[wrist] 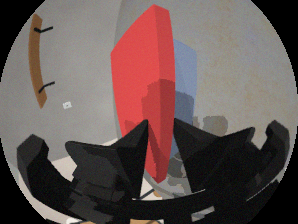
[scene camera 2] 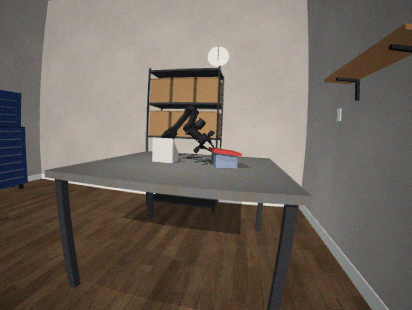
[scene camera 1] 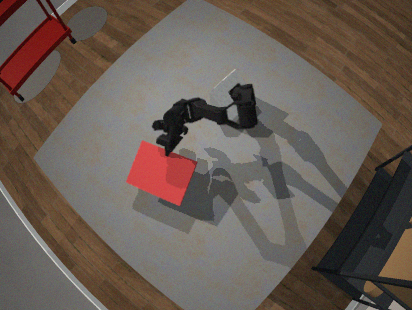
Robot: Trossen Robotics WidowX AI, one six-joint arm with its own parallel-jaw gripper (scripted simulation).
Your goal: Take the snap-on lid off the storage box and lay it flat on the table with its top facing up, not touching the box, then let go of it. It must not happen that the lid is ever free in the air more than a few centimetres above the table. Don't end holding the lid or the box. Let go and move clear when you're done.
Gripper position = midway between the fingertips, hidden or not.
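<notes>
There is a red lid [scene camera 1: 166, 177], which I also find in the wrist view [wrist: 143, 64]. I can see a storage box [wrist: 185, 57] too, and my own gripper [wrist: 160, 122] is visible to me.
</notes>
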